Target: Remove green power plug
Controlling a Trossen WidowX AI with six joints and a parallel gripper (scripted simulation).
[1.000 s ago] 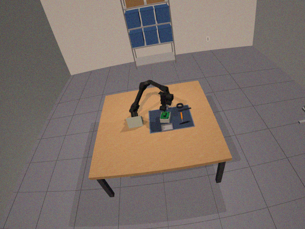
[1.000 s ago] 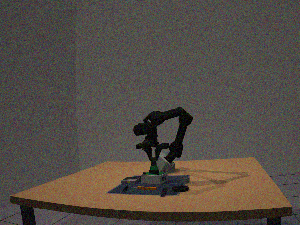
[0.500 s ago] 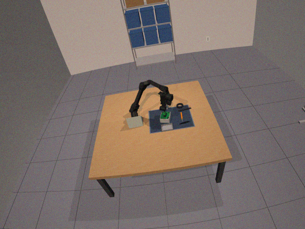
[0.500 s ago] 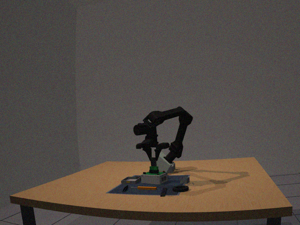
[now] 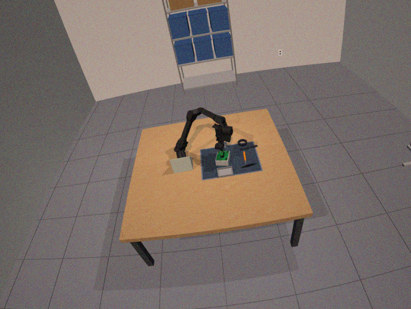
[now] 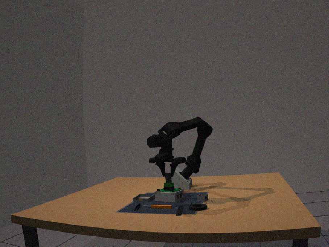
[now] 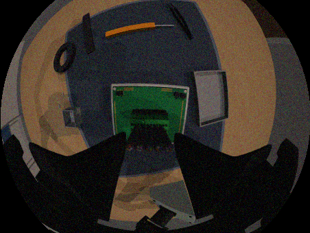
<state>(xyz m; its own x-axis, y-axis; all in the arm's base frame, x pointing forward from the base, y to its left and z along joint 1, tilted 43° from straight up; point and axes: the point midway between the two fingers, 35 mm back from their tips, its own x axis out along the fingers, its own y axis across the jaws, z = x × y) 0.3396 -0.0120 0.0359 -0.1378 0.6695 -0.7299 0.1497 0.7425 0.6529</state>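
Right now the green power plug is 40 mm below my gripper tip. Also, from my gripper tip: dark blue mat 120 mm below, 40 mm ahead, 10 mm to the left; grey tray 140 mm to the right, 120 mm below, 10 mm ahead; orange screwdriver 170 mm ahead, 120 mm below, 20 mm to the left.
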